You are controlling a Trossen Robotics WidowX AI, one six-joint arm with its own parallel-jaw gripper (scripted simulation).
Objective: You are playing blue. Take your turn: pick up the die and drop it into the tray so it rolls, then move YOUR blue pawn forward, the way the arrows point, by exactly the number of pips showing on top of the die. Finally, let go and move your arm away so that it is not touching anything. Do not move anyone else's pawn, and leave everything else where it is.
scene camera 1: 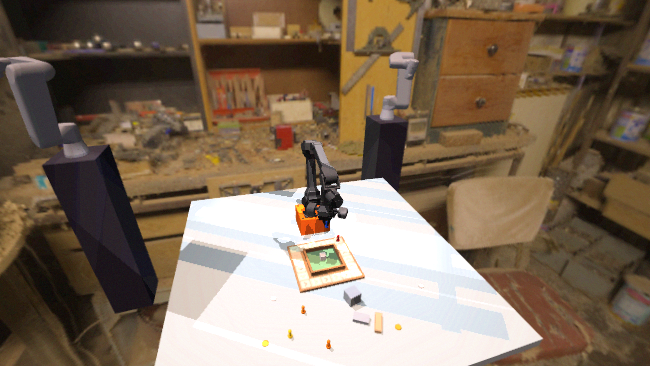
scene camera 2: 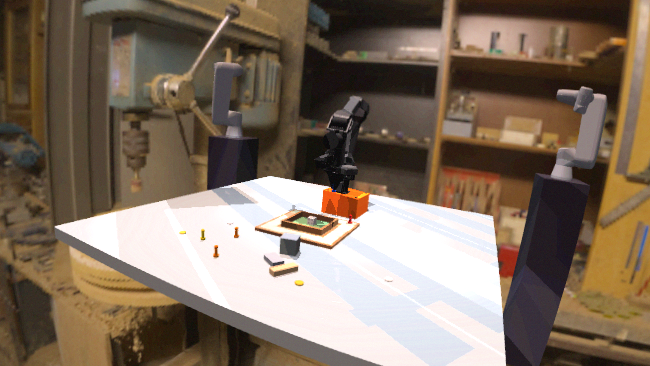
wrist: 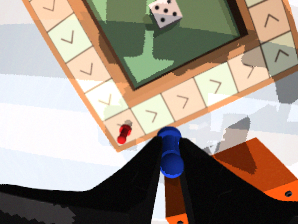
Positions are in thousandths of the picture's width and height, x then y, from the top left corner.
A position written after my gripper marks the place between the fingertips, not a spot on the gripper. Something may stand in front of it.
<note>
My gripper (scene camera 2: 513, 518) holds a blue pawn (wrist: 576, 734).
My gripper is seen too in the wrist view (wrist: 569, 641).
</note>
